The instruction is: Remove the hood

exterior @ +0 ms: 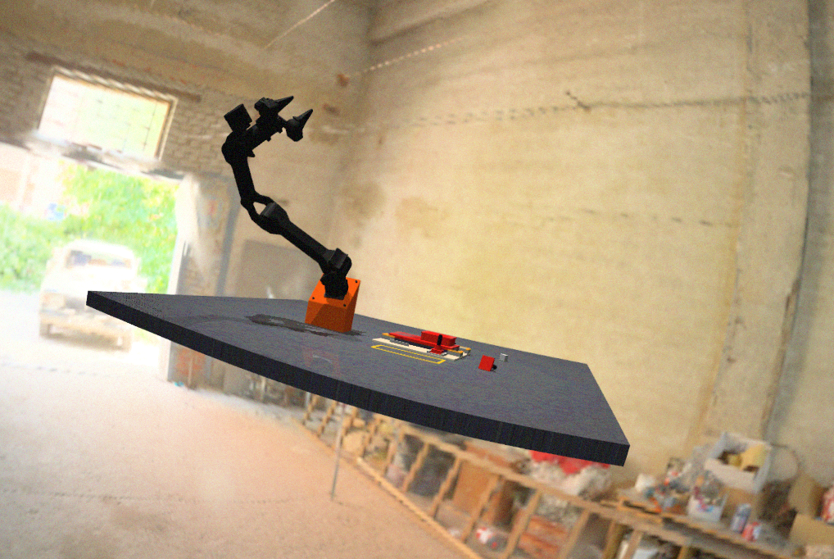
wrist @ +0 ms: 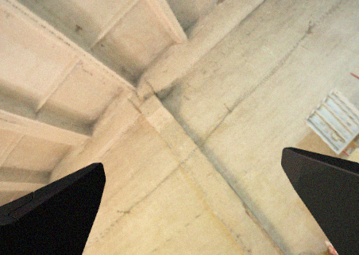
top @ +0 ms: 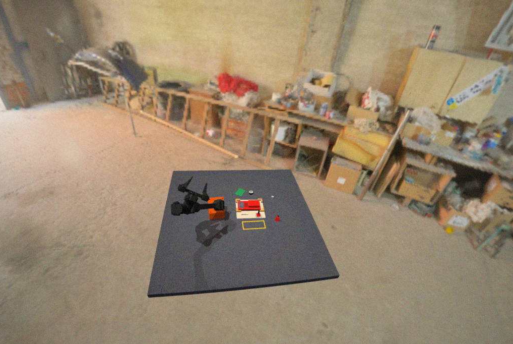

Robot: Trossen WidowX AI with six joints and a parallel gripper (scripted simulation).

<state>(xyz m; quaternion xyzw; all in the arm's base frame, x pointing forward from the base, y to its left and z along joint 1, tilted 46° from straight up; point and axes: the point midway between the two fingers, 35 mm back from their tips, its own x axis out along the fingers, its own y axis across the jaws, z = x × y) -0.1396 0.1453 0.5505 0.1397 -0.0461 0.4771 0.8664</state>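
Now: gripper tip 580 mm above the red hood, 480 mm short of it and 310 mm to the right of it. From my gripper tip the other things lie so: dark ring 610 mm below, 520 mm ahead, 490 mm to the left; then green square 620 mm below, 520 mm to the left, 420 mm ahead; then grey piece 700 mm ahead, 610 mm below, 380 mm to the left.
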